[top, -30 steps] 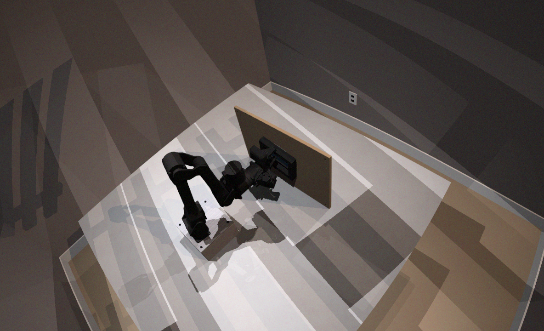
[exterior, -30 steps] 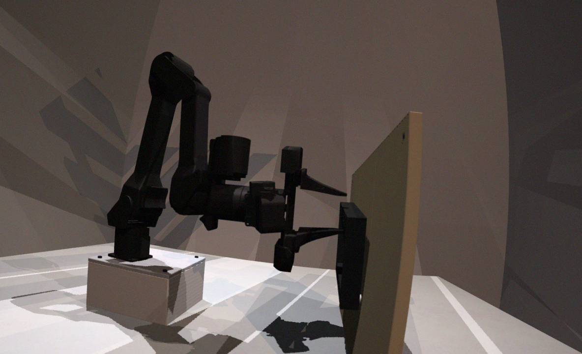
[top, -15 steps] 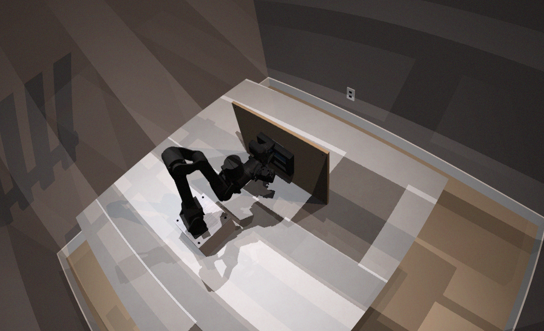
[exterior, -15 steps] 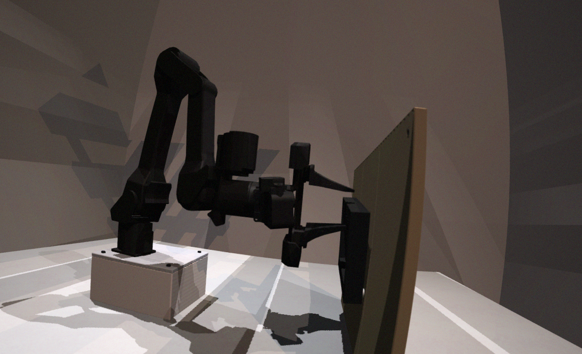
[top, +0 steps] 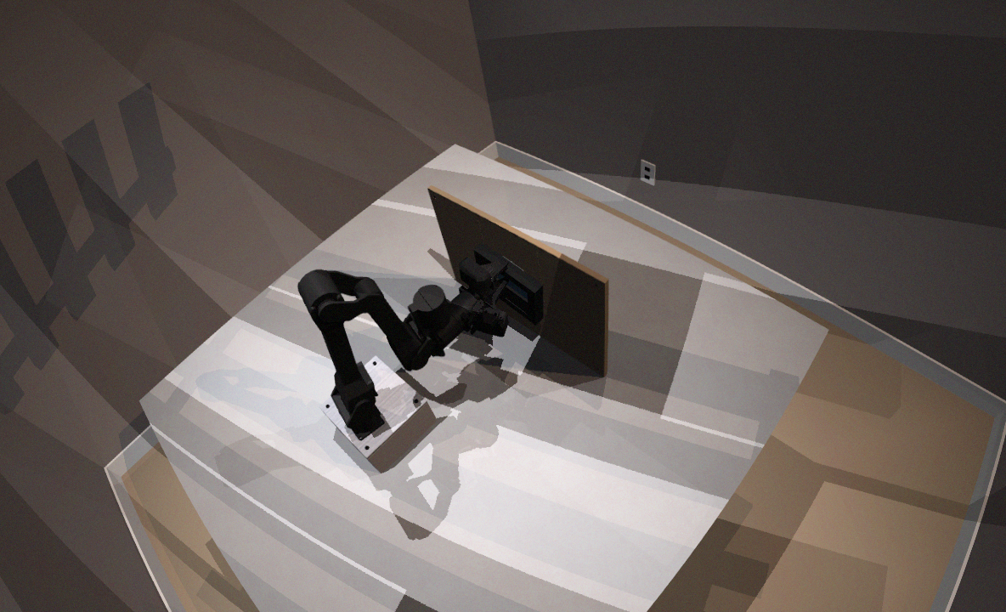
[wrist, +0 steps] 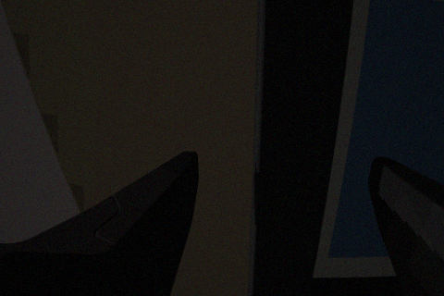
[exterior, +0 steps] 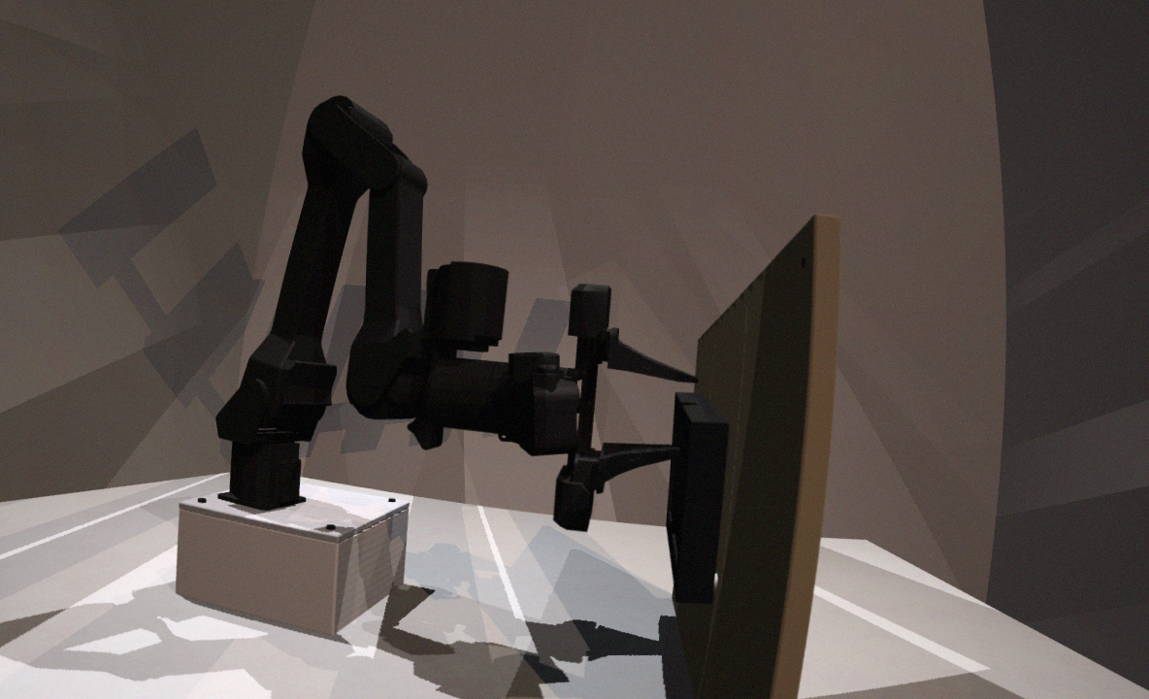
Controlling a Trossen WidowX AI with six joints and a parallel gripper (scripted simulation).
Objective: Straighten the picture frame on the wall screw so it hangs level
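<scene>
My gripper tip is now 10 mm short of the picture frame, 10 mm to the right of it and 50 mm above it. The rest, counted from my gripper tip: wooden board (20 mm ahead, 10 mm to the left, 60 mm below).
</scene>
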